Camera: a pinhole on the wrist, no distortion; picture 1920 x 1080 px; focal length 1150.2 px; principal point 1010.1 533.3 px. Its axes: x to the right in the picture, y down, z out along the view. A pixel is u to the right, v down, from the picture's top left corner.
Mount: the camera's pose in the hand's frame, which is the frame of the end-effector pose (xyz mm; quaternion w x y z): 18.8 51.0 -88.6 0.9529 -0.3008 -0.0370 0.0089
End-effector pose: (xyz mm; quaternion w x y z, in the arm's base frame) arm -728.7 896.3 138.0 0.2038 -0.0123 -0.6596 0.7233
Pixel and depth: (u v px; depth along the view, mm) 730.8 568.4 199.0
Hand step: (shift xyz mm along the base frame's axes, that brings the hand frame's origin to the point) -25.3 -85.5 -163.6
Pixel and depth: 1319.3 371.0 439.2
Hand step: -255.5 -277.3 -179.6
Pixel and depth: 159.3 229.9 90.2
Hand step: 29.3 -15.4 -91.7
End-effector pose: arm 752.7 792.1 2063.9 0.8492 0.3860 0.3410 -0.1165
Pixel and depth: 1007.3 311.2 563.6
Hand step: 324.3 -128.5 384.9
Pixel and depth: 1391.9 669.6 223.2
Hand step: 190.7 81.0 105.5
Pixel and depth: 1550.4 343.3 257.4
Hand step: 241.4 8.4 89.1
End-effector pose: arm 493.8 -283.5 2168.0 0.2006 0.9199 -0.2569 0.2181
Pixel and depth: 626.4 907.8 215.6
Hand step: -168.9 -174.3 -10.8
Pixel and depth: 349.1 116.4 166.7
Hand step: -98.9 -75.4 -83.9
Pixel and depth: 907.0 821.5 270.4
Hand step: -138.2 -239.3 -21.5
